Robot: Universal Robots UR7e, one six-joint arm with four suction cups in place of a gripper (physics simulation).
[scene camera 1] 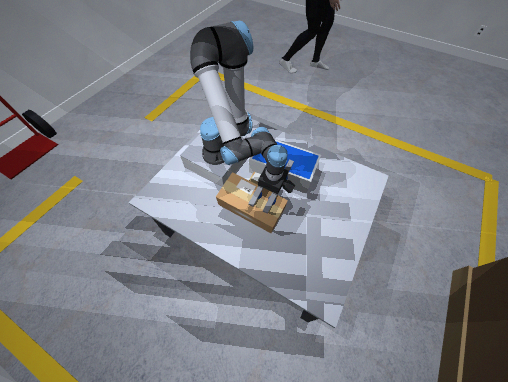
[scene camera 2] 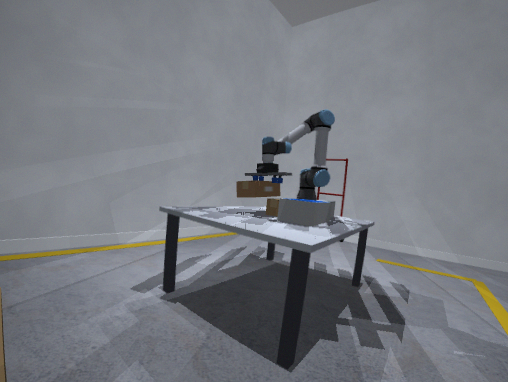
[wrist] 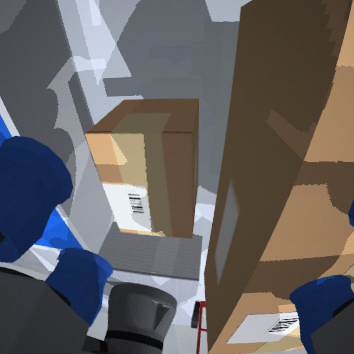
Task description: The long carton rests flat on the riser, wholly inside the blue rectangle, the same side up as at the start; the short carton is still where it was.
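Frame: origin at the arm's base, x up, y back, z right, level; centimetres.
Seen in the pictures: hand at its tool point: (scene camera 2: 267,183) (wrist: 197,235); arm's base at its link origin: (scene camera 1: 215,153) (wrist: 143,298).
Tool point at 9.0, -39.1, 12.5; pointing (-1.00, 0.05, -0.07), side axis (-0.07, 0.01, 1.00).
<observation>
Pixels of each thing's top centre, then the offset from my tool point to it, as dx, dy, dz. Level surfaces: height alone.
- long carton at its top centre: (wrist: 342,326) (scene camera 1: 251,195) (scene camera 2: 260,179) +2.3, +5.8, +9.2
- short carton at its top centre: (wrist: 146,195) (scene camera 2: 279,199) -9.6, +6.9, -6.3
- grey riser at its top centre: (scene camera 1: 285,157) (scene camera 2: 308,200) -7.9, +2.3, -27.2
- blue rectangle at its top centre: (scene camera 1: 285,157) (scene camera 2: 308,200) -7.9, +2.3, -27.2
- white table at its surface level: dx -19.9
The long carton (scene camera 1: 239,202) (scene camera 2: 249,189) (wrist: 295,215) hangs about level above the table, clear of it in the scene camera 2 view. My suction gripper (scene camera 1: 265,196) (scene camera 2: 268,178) is on its top; in the wrist view a right-hand blue cup (wrist: 322,302) is over the carton and the left-hand cups are off its side. The short carton (scene camera 2: 272,207) (wrist: 167,175) stands upright on the table beside it, mostly hidden in the scene camera 1 view. The grey riser (scene camera 1: 308,184) (scene camera 2: 304,214) has the blue rectangle (scene camera 1: 301,161) (scene camera 2: 311,201) (wrist: 59,231) on top.
The white table (scene camera 1: 367,185) (scene camera 2: 300,239) carries the arm's base and a low grey strip (scene camera 1: 200,169) (wrist: 152,255). The riser stands behind the long carton in the scene camera 1 view. A red hand truck (scene camera 1: 27,156) (scene camera 2: 345,187) and a person (scene camera 1: 320,27) are away from the table.
</observation>
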